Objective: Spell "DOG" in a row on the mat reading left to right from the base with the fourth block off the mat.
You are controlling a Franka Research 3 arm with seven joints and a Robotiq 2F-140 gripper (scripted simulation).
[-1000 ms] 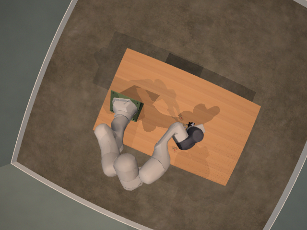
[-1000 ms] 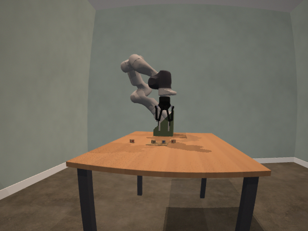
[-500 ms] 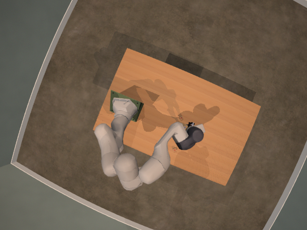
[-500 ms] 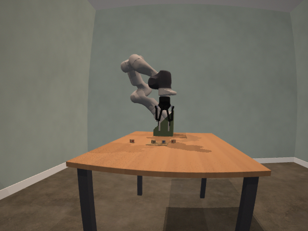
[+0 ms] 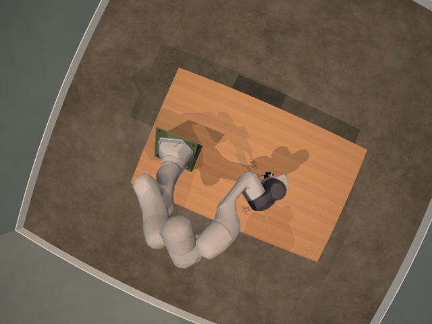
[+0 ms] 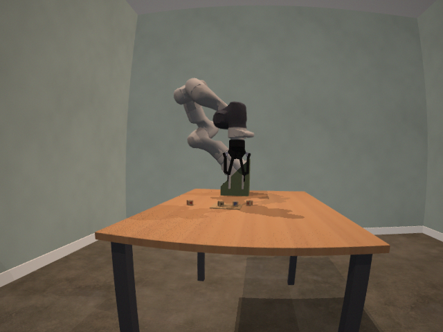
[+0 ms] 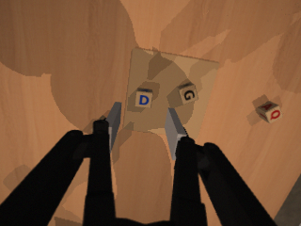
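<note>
My hand is 120 mm above the mat and 40 mm to the left of it. The rest, counted from my hand: G block (100 mm below, 70 mm to the right, 10 mm ahead).
</note>
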